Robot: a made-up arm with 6 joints.
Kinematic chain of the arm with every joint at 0, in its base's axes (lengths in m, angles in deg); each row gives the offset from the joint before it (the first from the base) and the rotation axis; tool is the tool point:
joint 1: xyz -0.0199 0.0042 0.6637 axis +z
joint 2: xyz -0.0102 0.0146 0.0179 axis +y
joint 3: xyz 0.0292 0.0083 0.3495 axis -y
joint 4: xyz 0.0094 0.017 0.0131 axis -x
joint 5: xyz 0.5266 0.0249 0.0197 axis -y
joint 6: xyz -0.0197 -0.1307 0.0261 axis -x
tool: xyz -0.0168 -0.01 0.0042
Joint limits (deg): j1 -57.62..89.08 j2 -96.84..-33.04 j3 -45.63..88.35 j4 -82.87..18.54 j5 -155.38..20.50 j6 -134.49..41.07
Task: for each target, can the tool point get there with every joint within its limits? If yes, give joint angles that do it. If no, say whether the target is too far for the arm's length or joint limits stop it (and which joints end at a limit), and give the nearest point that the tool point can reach.
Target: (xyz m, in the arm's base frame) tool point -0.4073 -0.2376 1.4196
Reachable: yes | joints 22.25 -66.07 36.63 -18.89 -126.39 20.74
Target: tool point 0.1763 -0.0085 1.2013
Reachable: yes | joints 19.82 -58.80 -30.53 -4.76 -108.06 -57.40
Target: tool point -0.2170 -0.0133 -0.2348
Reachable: no: joint limits stop it (at a limit: joint 2, joint 3, joint 4, joint 6) | nearest point -0.8721 -0.0715 0.5180 | short by 1.000 m
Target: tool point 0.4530 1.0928 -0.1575
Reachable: no: too far | nearest point 0.1290 0.3470 0.7673 | short by 1.231 m
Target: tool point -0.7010 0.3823 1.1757
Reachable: yes | joints -33.54 -66.78 67.58 9.08 -68.86 26.47
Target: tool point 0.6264 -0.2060 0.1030
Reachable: no: joint limits stop it (at a limit: joint 2, joint 3, joint 4) | nearest point 0.3332 -0.1106 0.7657 | short by 0.731 m
